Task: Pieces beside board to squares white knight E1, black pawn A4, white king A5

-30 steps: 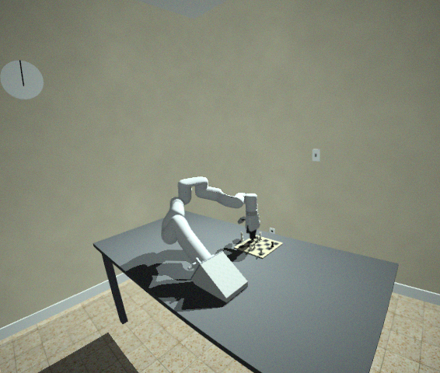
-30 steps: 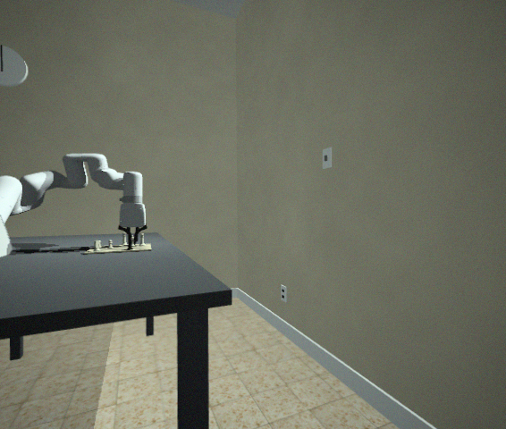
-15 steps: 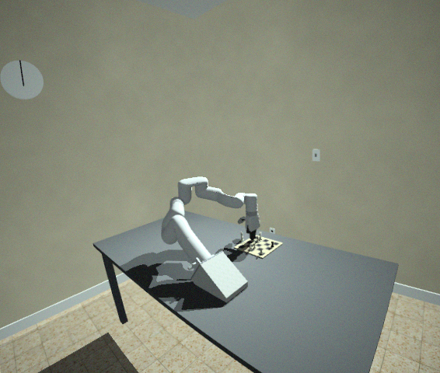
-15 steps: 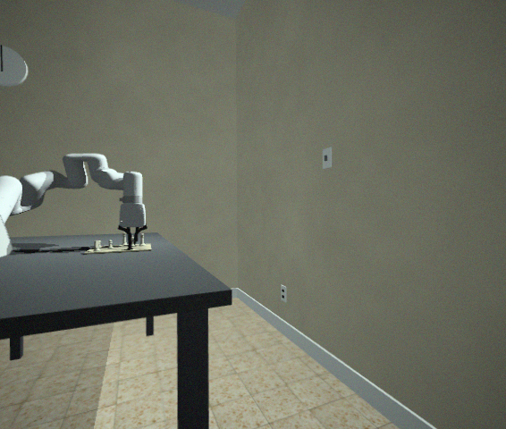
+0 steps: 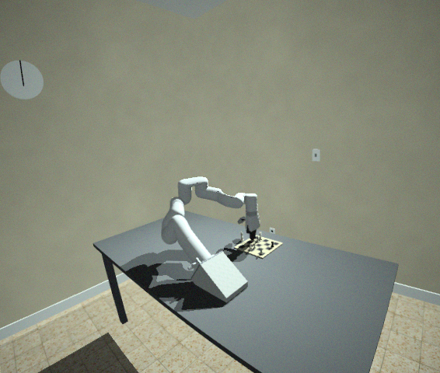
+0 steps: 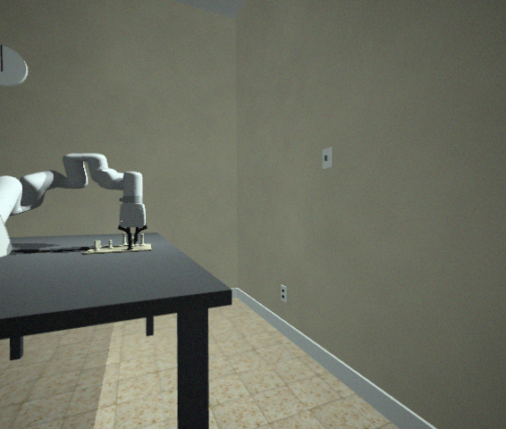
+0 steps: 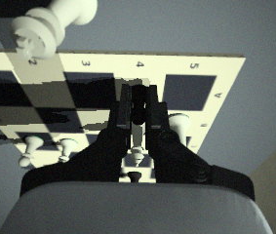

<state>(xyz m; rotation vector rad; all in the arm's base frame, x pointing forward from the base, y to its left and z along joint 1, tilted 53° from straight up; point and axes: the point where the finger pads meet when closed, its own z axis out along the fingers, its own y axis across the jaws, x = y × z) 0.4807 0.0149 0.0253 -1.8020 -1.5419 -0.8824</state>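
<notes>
The black pawn lies 1 cm below my hand. Also, from my hand: white king: 3 cm behind, 7 cm to the left; white knight: 13 cm behind, 14 cm to the right, 1 cm below; chessboard: 5 cm behind, 7 cm to the right, 3 cm below.
</notes>
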